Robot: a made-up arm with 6 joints.
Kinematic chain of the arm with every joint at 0, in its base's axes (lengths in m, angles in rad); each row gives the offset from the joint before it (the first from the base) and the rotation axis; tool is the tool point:
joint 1: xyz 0 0 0.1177 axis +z
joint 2: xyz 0 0.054 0 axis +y
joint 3: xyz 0 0 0.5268 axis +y
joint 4: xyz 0 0 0.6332 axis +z
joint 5: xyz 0 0 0 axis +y
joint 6: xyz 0 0 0.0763 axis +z
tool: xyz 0 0 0
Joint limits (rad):
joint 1: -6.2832..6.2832
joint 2: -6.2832..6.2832
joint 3: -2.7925..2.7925
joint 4: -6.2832..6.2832
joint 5: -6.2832..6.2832
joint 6: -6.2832..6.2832
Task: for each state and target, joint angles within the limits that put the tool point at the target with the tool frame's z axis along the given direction. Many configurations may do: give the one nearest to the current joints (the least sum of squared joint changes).
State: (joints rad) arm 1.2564 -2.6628 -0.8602 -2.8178 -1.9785 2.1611
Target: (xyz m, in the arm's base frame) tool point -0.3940 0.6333 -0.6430 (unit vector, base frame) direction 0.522 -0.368 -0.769
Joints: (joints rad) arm 2.0830 -3.5153 -0.8564 -3.4324 -1.8615 2.1611
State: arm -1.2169 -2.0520 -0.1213 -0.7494 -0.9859 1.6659
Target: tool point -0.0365 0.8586 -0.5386 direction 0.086 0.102 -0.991
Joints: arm -1.4568 -1.6412 -0.9619 -0.2222 -0.4561 1.6659
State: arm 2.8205 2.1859 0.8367 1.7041 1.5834 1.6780
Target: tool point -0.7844 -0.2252 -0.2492 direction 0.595 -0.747 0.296
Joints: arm 3.2778 1.2909 1.2864 1.2706 2.1074 1.6780
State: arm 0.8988 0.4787 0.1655 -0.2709 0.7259 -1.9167
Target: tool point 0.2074 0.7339 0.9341 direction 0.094 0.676 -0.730
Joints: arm 1.2093 0.4081 0.5019 0.1523 1.4932 -1.9167
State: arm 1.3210 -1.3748 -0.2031 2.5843 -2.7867 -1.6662
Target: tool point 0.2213 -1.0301 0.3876 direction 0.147 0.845 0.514
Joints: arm 1.8089 -1.1470 -0.4015 2.5695 -2.4574 -1.6662
